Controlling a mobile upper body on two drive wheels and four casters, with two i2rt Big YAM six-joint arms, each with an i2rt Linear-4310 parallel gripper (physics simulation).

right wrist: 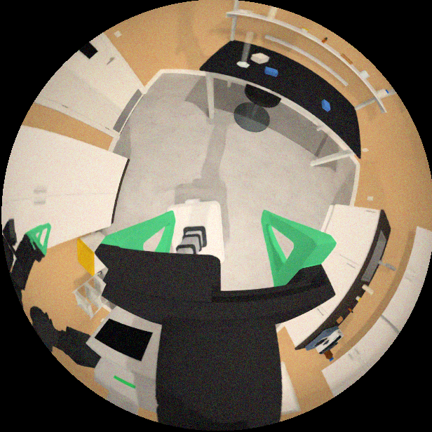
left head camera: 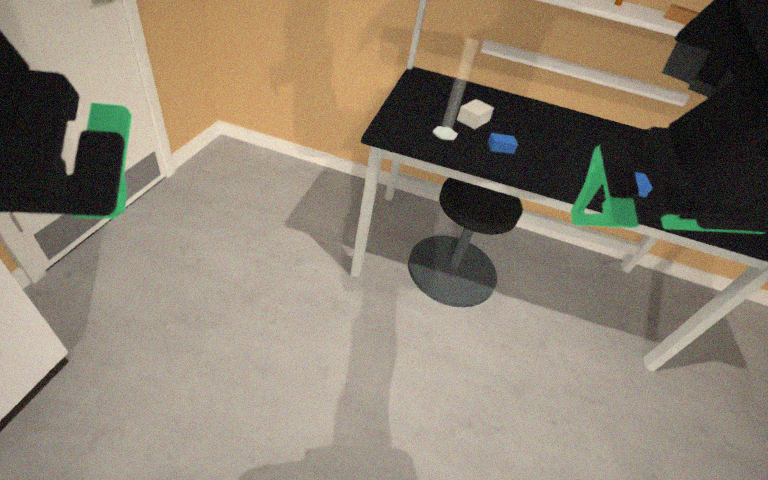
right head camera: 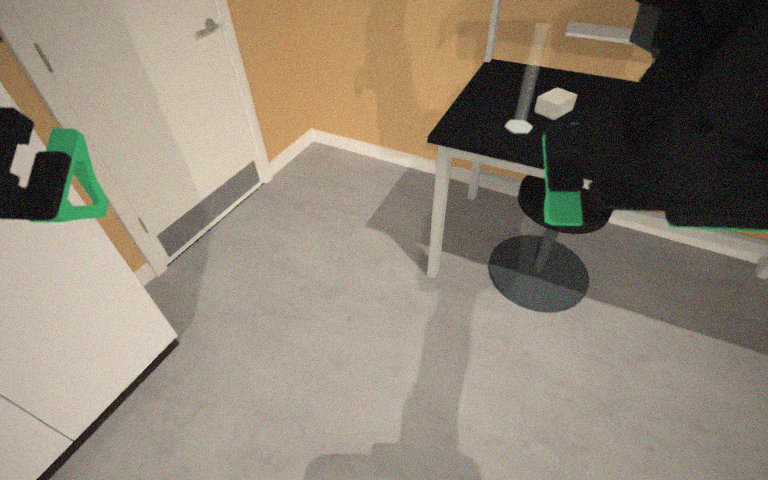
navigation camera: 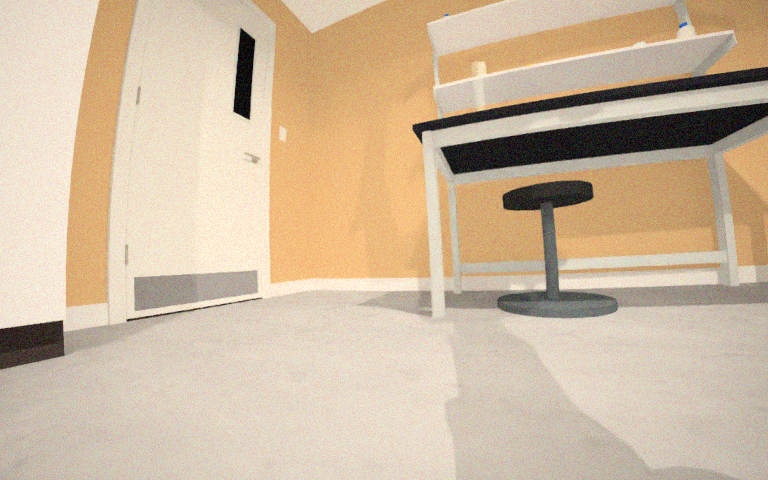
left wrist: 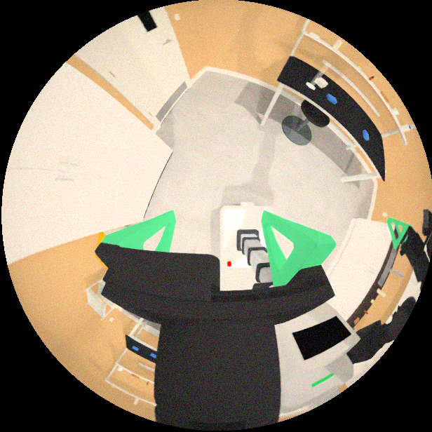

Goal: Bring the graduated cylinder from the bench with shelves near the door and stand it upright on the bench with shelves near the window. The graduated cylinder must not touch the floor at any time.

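Frame: origin at the left arm's base, x left, y back, z up, level; metres.
Seen in the pictures: left gripper, between the fingertips: (left head camera: 43,200) (right head camera: 49,208); right gripper, between the fingertips: (left head camera: 619,220) (right head camera: 607,217).
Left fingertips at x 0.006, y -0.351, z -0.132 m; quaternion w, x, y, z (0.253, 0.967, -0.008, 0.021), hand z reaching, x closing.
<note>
Pixels of each thing's middle, then the offset from my left fingertips to it. Level surfaces: height alone.
- graduated cylinder, middle of its body: (right head camera: 529,80) (left head camera: 457,91) (navigation camera: 479,96) dx -0.744, dy -1.027, dz -0.348 m
- black-topped bench with shelves, height of its surface: dz -0.515 m
- white box, middle of its body: (right head camera: 555,103) (left head camera: 475,113) dx -0.903, dy -1.147, dz -0.486 m
- blue block, middle of its body: (left head camera: 502,143) dx -0.942, dy -0.946, dz -0.495 m
The graduated cylinder (left head camera: 455,99) (right head camera: 526,96) (right wrist: 247,49) is a tall translucent tube with a white hexagonal base. It stands upright near the left end of the black-topped bench with shelves (left head camera: 399,116) (right head camera: 470,107) (left wrist: 290,72) (right wrist: 220,57) by the door. In the left wrist view, another black-topped bench with shelves (left wrist: 131,341) shows small at lower left; the window does not show. My left gripper (left wrist: 218,215) is open and empty, at the left edge of the head views. My right gripper (right wrist: 217,214) (left head camera: 648,217) is open and empty. Both are apart from the cylinder.
A white box (left head camera: 475,113) (right head camera: 556,103) stands right beside the cylinder, with a blue block (left head camera: 502,143) nearby. A stool (left head camera: 480,206) (navigation camera: 547,195) stands under the bench front. The door (right head camera: 169,96) (navigation camera: 195,186) is left. A white cabinet (right head camera: 73,316) (left wrist: 75,130) stands at near left.
</note>
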